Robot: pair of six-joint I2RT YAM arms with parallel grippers.
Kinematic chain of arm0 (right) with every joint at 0, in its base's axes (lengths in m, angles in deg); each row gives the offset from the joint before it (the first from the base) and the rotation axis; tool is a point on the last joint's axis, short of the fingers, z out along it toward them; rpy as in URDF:
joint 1: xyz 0 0 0.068 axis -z
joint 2: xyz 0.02 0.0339 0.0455 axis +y
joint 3: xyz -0.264 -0.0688 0 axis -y
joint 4: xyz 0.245 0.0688 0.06 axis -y
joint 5: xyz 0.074 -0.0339 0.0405 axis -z
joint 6: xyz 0.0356 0 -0.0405 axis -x
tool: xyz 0 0 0 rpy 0 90 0
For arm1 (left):
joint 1: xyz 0 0 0.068 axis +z
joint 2: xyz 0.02 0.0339 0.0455 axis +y
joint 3: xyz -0.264 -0.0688 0 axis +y
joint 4: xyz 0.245 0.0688 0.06 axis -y
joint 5: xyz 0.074 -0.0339 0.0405 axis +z
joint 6: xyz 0.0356 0 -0.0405 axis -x
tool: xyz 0 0 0 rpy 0 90 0
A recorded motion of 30 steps. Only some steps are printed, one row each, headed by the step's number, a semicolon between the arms.
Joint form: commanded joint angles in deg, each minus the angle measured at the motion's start. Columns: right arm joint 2, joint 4, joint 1, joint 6, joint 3, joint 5; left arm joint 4, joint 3, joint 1, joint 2, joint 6, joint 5.
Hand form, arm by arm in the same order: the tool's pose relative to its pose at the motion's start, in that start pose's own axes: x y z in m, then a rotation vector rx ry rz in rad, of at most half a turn. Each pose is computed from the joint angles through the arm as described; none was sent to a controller.
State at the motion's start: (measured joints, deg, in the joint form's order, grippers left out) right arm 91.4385 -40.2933 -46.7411 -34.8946 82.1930 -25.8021; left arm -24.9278 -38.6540 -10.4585 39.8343 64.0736 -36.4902
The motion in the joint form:
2: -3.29 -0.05 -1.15 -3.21 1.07 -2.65; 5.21 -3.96 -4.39 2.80 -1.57 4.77
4: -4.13 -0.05 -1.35 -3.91 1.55 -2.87; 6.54 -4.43 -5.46 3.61 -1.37 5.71
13: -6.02 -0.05 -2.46 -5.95 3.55 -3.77; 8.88 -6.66 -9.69 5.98 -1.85 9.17
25: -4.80 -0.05 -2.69 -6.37 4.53 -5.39; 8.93 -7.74 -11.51 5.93 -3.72 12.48
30: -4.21 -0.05 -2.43 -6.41 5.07 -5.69; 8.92 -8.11 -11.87 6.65 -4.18 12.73
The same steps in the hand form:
2: 0.0055 0.0195 -0.0208 -0.0839 -0.0128 0.0085; -0.0040 -0.0282 0.0057 0.0616 -0.0451 0.1144
4: 0.0061 0.0245 -0.0272 -0.1007 -0.0239 0.0079; -0.0045 -0.0324 0.0088 0.0724 -0.0490 0.1253
13: 0.0086 0.0416 -0.0440 -0.1575 -0.0460 -0.0004; -0.0021 -0.0478 0.0175 0.0961 -0.0508 0.1724
25: 0.0061 0.0440 -0.0396 -0.1781 -0.0212 0.0044; 0.0004 -0.0550 0.0167 0.0975 -0.0841 0.2203
30: 0.0033 0.0436 -0.0385 -0.1800 -0.0203 0.0080; -0.0001 -0.0560 0.0192 0.0920 -0.0803 0.2273

